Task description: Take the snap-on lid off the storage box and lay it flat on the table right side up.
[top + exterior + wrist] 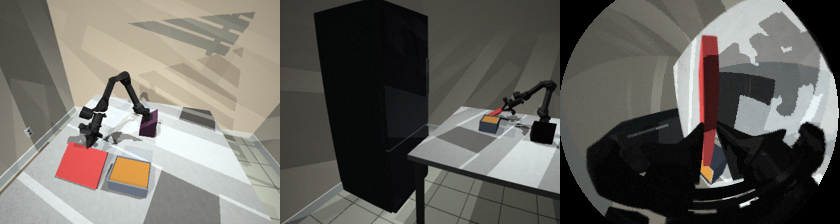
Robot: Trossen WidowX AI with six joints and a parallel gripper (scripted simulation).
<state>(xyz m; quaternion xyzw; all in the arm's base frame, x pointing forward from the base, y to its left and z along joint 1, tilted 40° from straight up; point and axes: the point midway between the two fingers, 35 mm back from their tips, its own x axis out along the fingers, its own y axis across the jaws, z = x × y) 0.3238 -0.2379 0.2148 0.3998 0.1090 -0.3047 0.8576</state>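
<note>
My gripper tip is now 7 cm short of the lid, 5 cm above it and 1 cm to the left of it. From my gripper tip the other things lie so: storage box (27 cm to the left, 7 cm ahead, 6 cm below).
</note>
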